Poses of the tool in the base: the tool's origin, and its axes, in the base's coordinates. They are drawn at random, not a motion.
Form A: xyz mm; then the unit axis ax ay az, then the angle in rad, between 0 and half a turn.
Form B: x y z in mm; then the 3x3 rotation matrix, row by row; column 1 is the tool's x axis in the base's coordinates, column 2 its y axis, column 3 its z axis. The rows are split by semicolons. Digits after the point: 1 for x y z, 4 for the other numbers.
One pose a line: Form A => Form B
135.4 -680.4 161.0 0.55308 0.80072 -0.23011 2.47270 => 135.4 -680.4 161.0; -0.2386 0.9330 0.2694; 0.6476 0.3596 -0.6718; -0.7237 0.0142 -0.6900
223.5 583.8 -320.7 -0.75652 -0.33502 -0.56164 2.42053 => 223.5 583.8 -320.7; 0.2511 0.8146 0.5229; 0.0730 -0.5546 0.8289; 0.9652 -0.1700 -0.1987
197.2 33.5 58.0 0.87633 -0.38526 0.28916 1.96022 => 197.2 33.5 58.0; 0.6799 -0.7333 -0.0068; -0.1983 -0.1749 -0.9644; 0.7060 0.6570 -0.2643
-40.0 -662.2 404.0 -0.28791 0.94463 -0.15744 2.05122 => -40.0 -662.2 404.0; -0.3410 -0.2580 0.9040; -0.5373 0.8426 0.0379; -0.7714 -0.4728 -0.4259
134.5 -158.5 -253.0 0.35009 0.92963 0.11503 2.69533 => 134.5 -158.5 -253.0; -0.6689 0.5694 0.4778; 0.6687 0.7417 0.0523; -0.3246 0.3545 -0.8769
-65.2 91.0 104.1 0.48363 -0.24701 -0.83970 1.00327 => -65.2 91.0 104.1; 0.6457 0.6528 -0.3961; -0.7633 0.5658 -0.3119; 0.0205 0.5037 0.8636
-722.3 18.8 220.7 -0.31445 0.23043 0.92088 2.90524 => -722.3 18.8 220.7; -0.7772 -0.3585 -0.5171; 0.0727 -0.8675 0.4921; -0.6250 0.3449 0.7003
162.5 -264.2 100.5 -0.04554 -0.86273 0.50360 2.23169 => 162.5 -264.2 100.5; -0.6105 -0.3342 -0.7181; 0.4610 0.5874 -0.6652; 0.6441 -0.7371 -0.2045
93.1 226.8 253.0 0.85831 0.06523 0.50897 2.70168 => 93.1 226.8 253.0; 0.4985 -0.1101 0.8599; 0.3234 -0.8967 -0.3023; 0.8043 0.4288 -0.4114
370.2 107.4 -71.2 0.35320 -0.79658 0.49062 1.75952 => 370.2 107.4 -71.2; -0.0395 -0.8160 -0.5766; 0.1478 0.5660 -0.8111; 0.9882 -0.1172 0.0983
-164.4 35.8 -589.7 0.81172 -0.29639 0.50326 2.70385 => -164.4 35.8 -589.7; 0.3499 -0.6718 0.6529; -0.2452 -0.7383 -0.6283; 0.9041 0.0598 -0.4231
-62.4 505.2 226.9 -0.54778 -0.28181 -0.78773 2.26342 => -62.4 505.2 226.9; -0.1469 0.8592 0.4902; -0.3533 -0.5084 0.7853; 0.9239 -0.0578 0.3782
